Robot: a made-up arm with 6 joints.
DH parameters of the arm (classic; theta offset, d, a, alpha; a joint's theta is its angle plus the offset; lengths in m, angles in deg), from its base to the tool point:
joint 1: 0 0.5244 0 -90
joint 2: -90 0 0.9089 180
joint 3: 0 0 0 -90
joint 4: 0 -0.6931 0 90
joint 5: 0 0.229 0 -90
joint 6: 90 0 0 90
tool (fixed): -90 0 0 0
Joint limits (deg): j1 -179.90..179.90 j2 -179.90..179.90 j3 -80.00..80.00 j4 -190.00..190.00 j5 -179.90..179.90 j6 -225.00..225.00
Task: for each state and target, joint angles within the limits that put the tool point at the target. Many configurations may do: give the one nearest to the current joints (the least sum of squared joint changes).
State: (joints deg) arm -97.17 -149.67 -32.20 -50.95 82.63 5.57
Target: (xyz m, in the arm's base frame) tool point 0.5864 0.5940 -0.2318
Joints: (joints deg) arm -144.10 -172.34 10.83 -53.15 82.63 5.57
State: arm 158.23 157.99 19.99 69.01 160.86 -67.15
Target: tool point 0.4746 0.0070 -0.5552
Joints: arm 166.82 165.22 -14.55 59.85 160.86 -67.15
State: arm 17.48 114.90 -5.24 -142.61 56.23 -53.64
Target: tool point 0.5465 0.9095 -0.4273
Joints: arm 47.49 107.61 39.15 -157.64 56.23 -53.64
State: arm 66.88 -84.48 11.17 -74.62 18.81 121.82
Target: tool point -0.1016 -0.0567 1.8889
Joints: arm 52.77 -33.81 40.88 -101.74 18.81 121.82
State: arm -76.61 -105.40 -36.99 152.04 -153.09 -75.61
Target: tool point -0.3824 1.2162 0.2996
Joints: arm -64.52 -132.45 2.52 141.01 -153.09 -75.61
